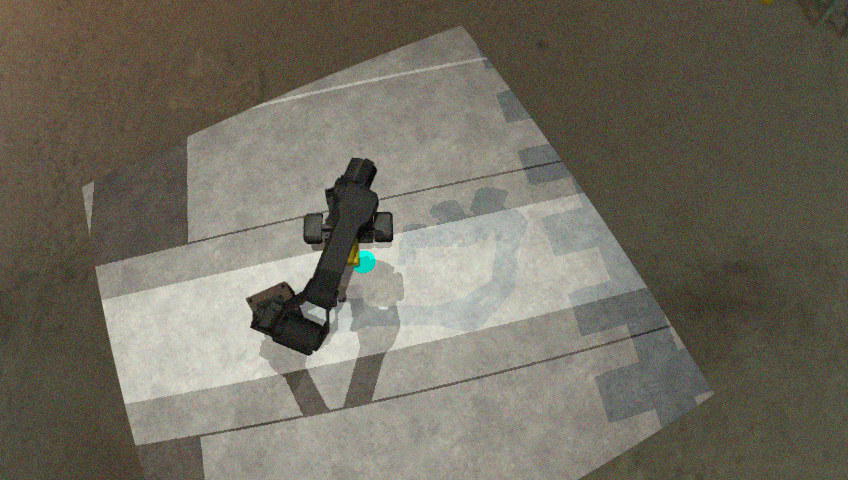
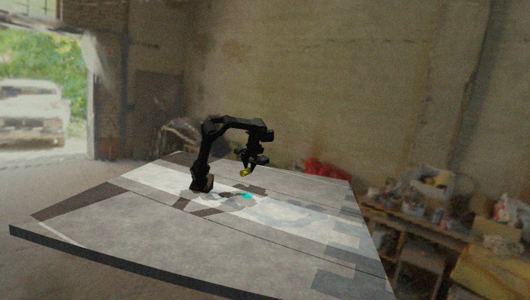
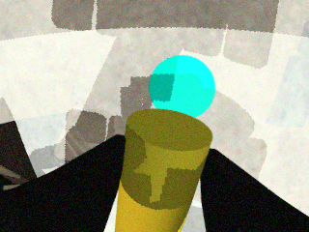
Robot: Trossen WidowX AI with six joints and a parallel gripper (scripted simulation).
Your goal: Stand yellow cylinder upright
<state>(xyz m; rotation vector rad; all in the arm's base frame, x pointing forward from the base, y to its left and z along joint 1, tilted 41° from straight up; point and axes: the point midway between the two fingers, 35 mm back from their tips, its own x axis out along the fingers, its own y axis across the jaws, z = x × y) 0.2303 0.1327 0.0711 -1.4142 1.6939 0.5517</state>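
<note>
My gripper tip is 13 cm above the cyan circle and 1 cm short of it. Round my gripper tip: yellow cylinder: 2 cm to the right, 1 cm behind.
</note>
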